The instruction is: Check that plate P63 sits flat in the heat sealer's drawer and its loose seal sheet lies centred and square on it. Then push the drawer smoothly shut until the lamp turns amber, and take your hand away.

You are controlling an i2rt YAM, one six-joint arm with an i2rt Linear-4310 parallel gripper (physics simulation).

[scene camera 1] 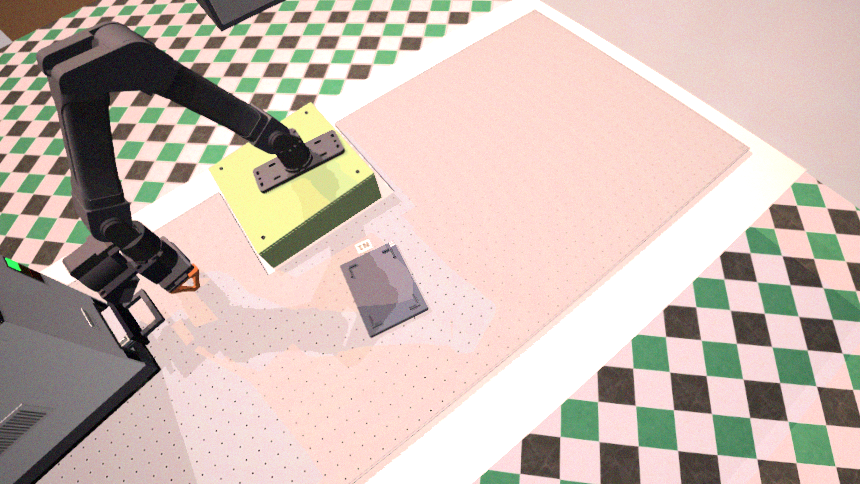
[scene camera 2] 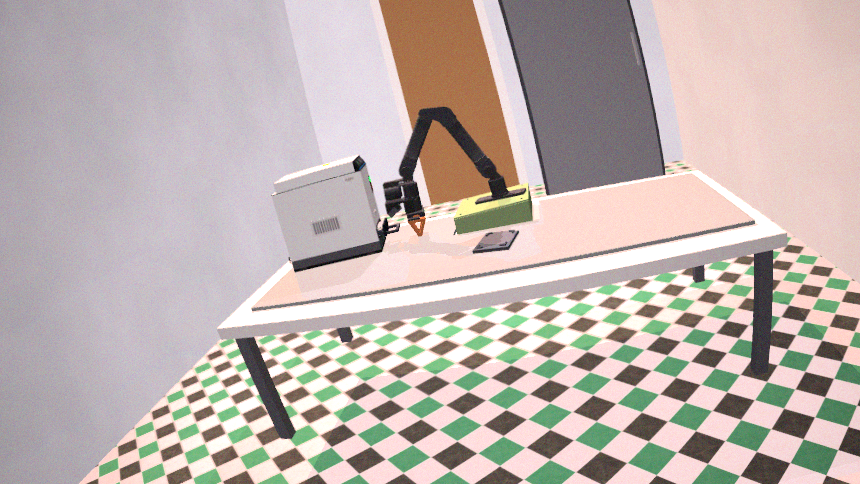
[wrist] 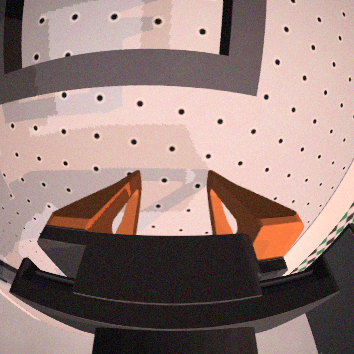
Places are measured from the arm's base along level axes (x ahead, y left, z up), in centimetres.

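Pixels of known places: gripper, between the fingertips: [scene camera 1: 190, 281] [scene camera 2: 420, 234] [wrist: 173, 177]; arm's base, origin of its link: [scene camera 1: 299, 162] [scene camera 2: 501, 197].
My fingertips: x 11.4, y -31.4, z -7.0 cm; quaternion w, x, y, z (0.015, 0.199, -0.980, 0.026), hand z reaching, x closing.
Ahead of a thing's pixels: the offset from my fingertips to its top centre. "*": to the spot under its first point. Level surfaces: height alone.
The heat sealer {dx +13.2, dy -29.0, dz +35.3 cm} [scene camera 1: 54, 361] [scene camera 2: 327, 219] stands at the left, a grey box with a dark base. Its lamp {dx +0.5, dy -14.6, dz +25.9 cm} [scene camera 1: 13, 264] [scene camera 2: 369, 178] glows green. A dark, frame-shaped drawer handle {* dx +5.3, dy -5.2, dz +5.4 cm} [scene camera 1: 154, 305] [scene camera 2: 398, 227] [wrist: 140, 67] sticks out of its front and crosses the top of the wrist view. My gripper [scene camera 1: 190, 282] [scene camera 2: 419, 231] [wrist: 173, 177] points down, its orange fingers apart with nothing between them. It is on the outer side of the handle, apart from it in the wrist view. Plate P63 and its seal sheet do not show; how far the drawer stands out is unclear.
The arm's base sits on a yellow-green box [scene camera 1: 240, 180] [scene camera 2: 494, 215]. A flat slate-grey plate {dx +21.1, dy +35.7, dz +1.8 cm} [scene camera 1: 385, 288] [scene camera 2: 495, 240] with corner brackets lies on the perforated mat {dz +0.0 cm} [scene camera 1: 541, 120] [scene camera 2: 631, 210], beside an "IN" label {* dx +10.3, dy +35.9, dz +0.0 cm} [scene camera 1: 363, 245].
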